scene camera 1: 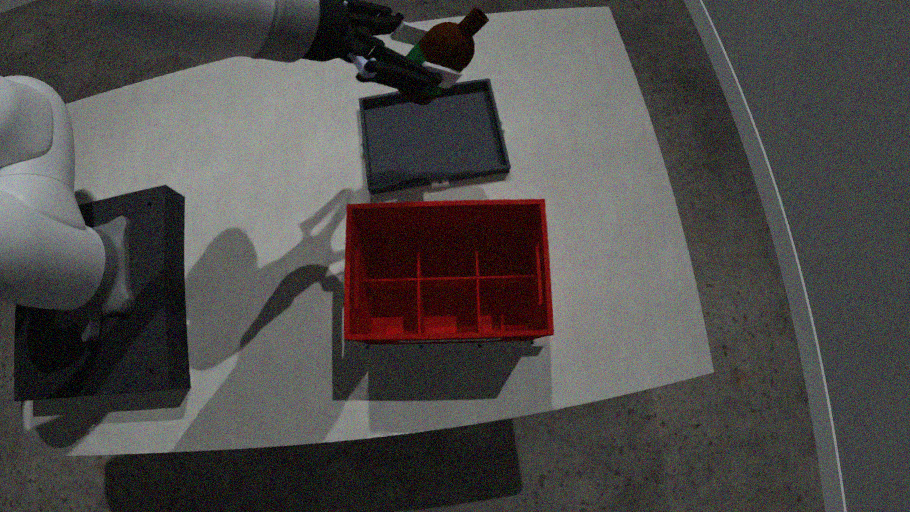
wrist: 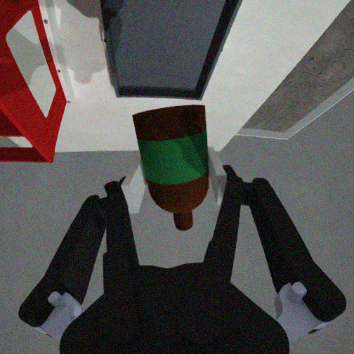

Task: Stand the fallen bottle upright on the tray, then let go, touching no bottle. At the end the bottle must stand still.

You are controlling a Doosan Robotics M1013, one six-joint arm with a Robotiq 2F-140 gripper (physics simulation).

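Where they show: gripper, fingertip midpoint: [scene camera 1: 442, 59]; arm's base, link origin: [scene camera 1: 94, 273].
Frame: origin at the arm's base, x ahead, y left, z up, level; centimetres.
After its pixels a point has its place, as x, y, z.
A brown bottle with a green label [scene camera 1: 448, 47] {71.0, 10.7, 20.7} [wrist: 174, 160] is held in the air near the back edge of the grey tray [scene camera 1: 432, 143] {67.5, 10.6, -6.5} [wrist: 165, 50]. In the scene view its neck points up and to the back right, and its base end is low beside the tray's back rim, partly hidden by a finger. Whether it is fully upright I cannot tell. My gripper [scene camera 1: 427, 54] {70.5, 12.8, 15.4} [wrist: 175, 162] is shut on the bottle's body, one pad on each side, with the arm reaching in from the left. No contact between bottle and tray can be made out.
A red crate with several compartments [scene camera 1: 548, 273] {77.3, -19.9, 10.5} [wrist: 30, 125] stands in front of the tray, close to it. The robot's dark base block [scene camera 1: 175, 286] {15.8, -5.4, -3.7} is at the left. The white table's right edge lies beyond the tray and crate.
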